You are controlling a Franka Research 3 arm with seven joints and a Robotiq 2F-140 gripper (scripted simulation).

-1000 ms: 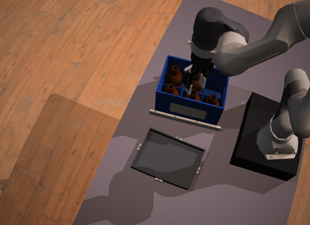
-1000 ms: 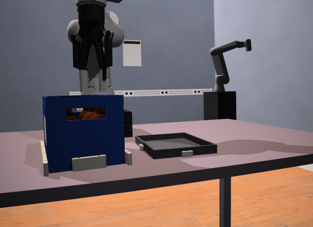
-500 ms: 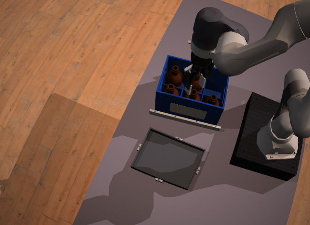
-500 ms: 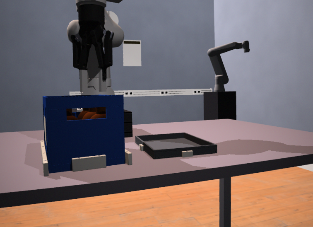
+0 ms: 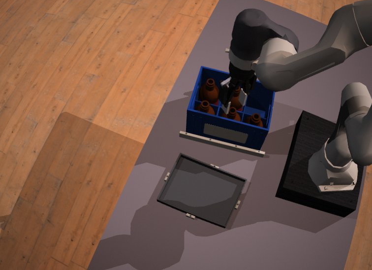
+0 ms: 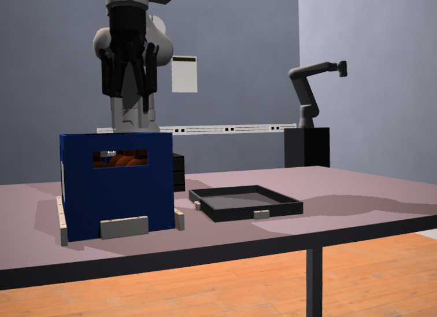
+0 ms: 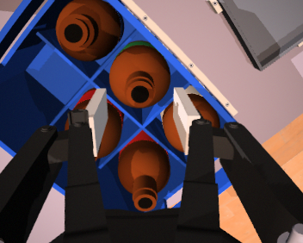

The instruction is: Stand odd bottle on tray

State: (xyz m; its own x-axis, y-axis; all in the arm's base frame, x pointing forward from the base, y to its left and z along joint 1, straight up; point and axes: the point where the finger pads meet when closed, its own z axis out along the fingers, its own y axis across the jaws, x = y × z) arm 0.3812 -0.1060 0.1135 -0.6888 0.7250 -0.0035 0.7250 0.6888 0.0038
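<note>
My hand is 13 cm above the crate and 4 cm to the left of it. From my hand the other things lie so: bottle: 13 cm below, 8 cm behind; dark tray: 24 cm to the left, 20 cm below, 3 cm ahead.
</note>
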